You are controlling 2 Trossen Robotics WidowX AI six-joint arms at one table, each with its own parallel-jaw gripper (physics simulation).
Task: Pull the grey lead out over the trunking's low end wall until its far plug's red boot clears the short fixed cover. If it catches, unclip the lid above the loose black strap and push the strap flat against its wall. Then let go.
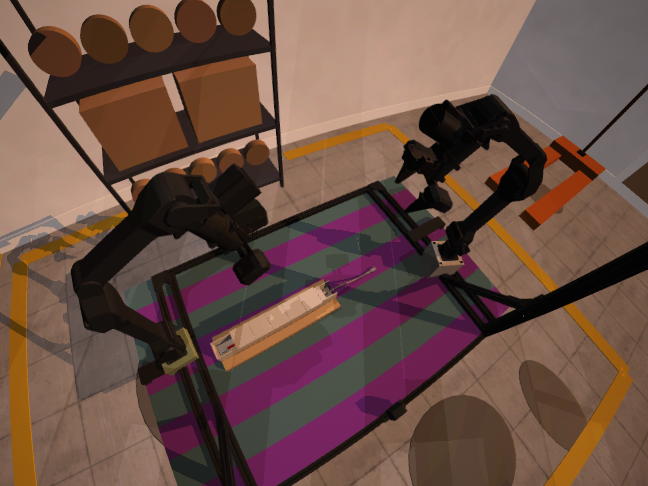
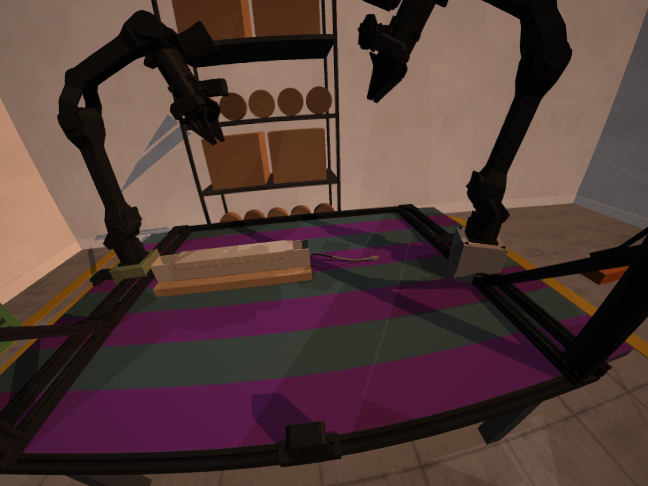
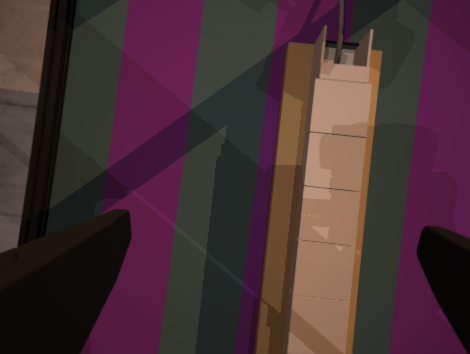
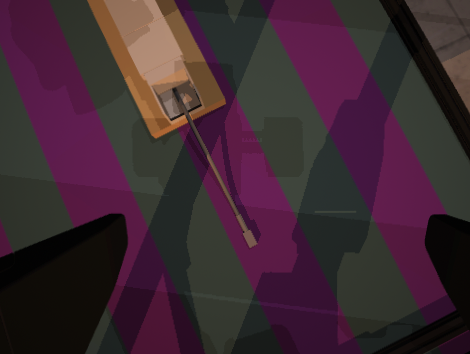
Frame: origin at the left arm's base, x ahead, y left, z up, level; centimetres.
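Seen in the pictures: left gripper, fingertip midpoint: [image 1: 254, 251] [image 2: 219, 142] [image 3: 273, 231]; right gripper, fingertip midpoint: [image 1: 400, 196] [image 2: 372, 101] [image 4: 275, 229]; left arm's base, origin of the base link: [image 1: 174, 349] [image 2: 134, 259]; right arm's base, origin of the base link: [image 1: 447, 252] [image 2: 480, 237].
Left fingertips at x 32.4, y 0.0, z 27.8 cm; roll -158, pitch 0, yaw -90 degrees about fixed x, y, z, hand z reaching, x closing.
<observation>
Pixels of each thing's top centre, then the offset from my left fingertips to it. "*": a spot on its surface instead.
- grey lead, surface spot: [image 4: 216, 172] [image 2: 340, 257] [image 1: 351, 280] * dy -9.9, dx +26.6, dz -30.9 cm
- small plug, middle of its top: [image 4: 249, 238] dy -10.4, dx +36.3, dz -32.0 cm
- red mark, surface spot: [image 1: 231, 345] * dy -7.3, dx -17.2, dz -29.4 cm
The beige trunking [image 1: 283, 315] [image 2: 230, 260] [image 3: 335, 211] lies on a wooden base [image 1: 274, 339] [image 2: 226, 283] across the striped table, closed by several lids in a row. The grey lead [image 1: 356, 277] [image 2: 343, 256] [image 4: 216, 172] runs out over the low end wall [image 4: 179, 112] and lies loose on the table, ending in a small plug [image 4: 250, 239]. A red mark [image 1: 231, 345] shows in the open far end of the channel. The black strap is hidden. My left gripper [image 1: 250, 269] [image 2: 205, 129] is open and empty, high above the trunking's back side. My right gripper [image 1: 425, 193] [image 2: 377, 92] is open and empty, high above the lead's side of the table.
A black rail frame [image 1: 399, 212] [image 2: 418, 424] edges the table. The arm bases [image 1: 448, 260] [image 1: 179, 353] sit on the side rails. A shelf rack [image 1: 275, 96] [image 2: 335, 121] with boxes and rolls stands behind. Orange pallet boards [image 1: 544, 204] lie on the floor.
</observation>
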